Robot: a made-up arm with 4 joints.
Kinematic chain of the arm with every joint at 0, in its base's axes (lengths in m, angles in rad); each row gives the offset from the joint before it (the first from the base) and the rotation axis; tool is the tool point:
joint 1: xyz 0 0 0.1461 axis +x
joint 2: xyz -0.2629 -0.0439 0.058 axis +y
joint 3: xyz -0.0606 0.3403 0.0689 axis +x
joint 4: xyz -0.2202 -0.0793 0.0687 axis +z
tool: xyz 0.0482 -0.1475 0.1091
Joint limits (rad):
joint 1: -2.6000..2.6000
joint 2: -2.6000..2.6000
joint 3: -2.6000..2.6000
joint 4: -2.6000..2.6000
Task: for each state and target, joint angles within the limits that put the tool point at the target. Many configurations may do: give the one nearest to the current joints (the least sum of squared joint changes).
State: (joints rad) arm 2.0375 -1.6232 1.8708 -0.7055
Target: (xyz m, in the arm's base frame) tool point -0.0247 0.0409 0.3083
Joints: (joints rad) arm 2.2078 -1.9414 1.5158 -0.1873
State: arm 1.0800 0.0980 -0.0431 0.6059
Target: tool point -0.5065 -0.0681 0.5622
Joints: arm 0.7889 -0.2133 -0.6462 0.4076
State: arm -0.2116 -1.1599 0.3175 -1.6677
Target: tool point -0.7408 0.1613 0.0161
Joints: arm -0.2727 -0.7941 0.0370 -1.7559
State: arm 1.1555 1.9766 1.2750 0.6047
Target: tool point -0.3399 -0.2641 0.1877
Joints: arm 1.7227 1.6651 1.3678 0.3201
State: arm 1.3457 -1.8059 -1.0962 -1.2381
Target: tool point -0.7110 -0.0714 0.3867
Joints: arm 2.1042 -1.1412 -0.7396 -0.4057
